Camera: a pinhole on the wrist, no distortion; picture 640 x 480 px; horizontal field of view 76.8 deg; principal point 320.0 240.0 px. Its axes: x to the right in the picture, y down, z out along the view. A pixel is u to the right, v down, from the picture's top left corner.
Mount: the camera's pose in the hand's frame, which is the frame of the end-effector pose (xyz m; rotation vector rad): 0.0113 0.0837 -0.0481 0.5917 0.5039 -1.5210
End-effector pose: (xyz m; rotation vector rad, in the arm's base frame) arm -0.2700 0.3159 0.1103 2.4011 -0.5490 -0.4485
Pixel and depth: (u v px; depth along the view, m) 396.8 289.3 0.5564
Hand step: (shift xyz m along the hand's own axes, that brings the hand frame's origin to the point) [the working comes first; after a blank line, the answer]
In the camera's frame: 0.1058 0.0679 0.5564

0.0466 -0.3570 0.3123
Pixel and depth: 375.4 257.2 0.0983
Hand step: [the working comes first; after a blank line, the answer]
In the camera's frame: 0.0135 0.0042 0.0983

0.0097 0.0101 0.0186
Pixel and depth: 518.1 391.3 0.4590
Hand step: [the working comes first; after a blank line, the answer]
In the camera's frame: 0.2252 0.1720 0.4590

0.1561 -0.3899 0.1657
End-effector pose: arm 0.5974 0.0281 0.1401 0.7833 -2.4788 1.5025
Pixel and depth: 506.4 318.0 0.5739
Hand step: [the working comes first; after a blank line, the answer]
In the camera's frame: 0.2650 0.1109 0.5739

0.0883 -0.4918 0.2253
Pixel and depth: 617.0 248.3 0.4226
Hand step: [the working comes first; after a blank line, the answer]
In the camera's frame: 0.3109 0.0087 0.4226

-0.0049 -0.4260 0.0756
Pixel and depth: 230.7 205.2 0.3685
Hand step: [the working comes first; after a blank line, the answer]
In the camera's frame: -0.0815 -0.0318 0.3685

-0.0419 -0.0892 0.2847
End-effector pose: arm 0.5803 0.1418 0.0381 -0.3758 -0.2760 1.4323
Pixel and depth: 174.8 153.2 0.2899
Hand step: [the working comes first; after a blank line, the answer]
In the camera's frame: -0.1043 -0.0623 0.2899

-0.0678 -0.0201 0.2378
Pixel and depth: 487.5 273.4 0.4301
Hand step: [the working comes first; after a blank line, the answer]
In the camera's frame: 0.1784 0.0356 0.4301

0.0216 -0.3304 0.1676
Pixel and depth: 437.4 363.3 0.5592
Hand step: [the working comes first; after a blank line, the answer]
In the camera's frame: 0.1626 0.1708 0.5592

0.1490 -0.4062 0.2825
